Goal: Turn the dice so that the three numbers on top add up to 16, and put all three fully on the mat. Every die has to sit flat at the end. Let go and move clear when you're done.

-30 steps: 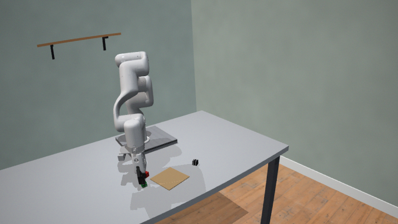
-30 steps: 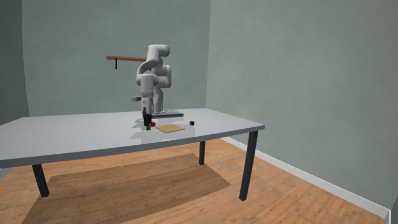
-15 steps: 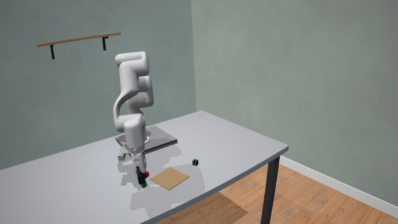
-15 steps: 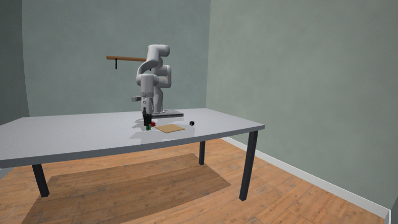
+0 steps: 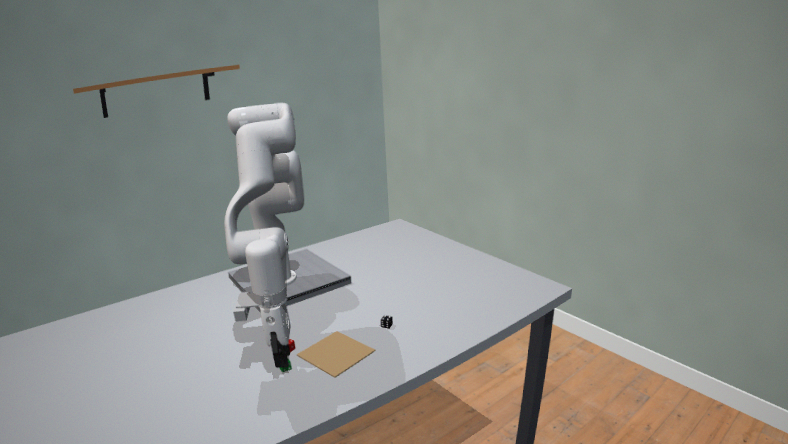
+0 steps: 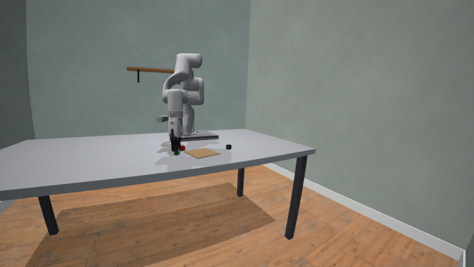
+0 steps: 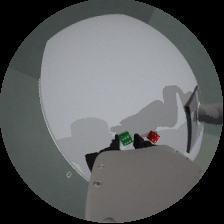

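The green die is 30 mm below my hand. Round my hand: black die 10 mm behind, 310 mm to the left, 30 mm below; tan mat 20 mm ahead, 130 mm to the left, 40 mm below; red die 70 mm behind, 50 mm to the left, 30 mm below.
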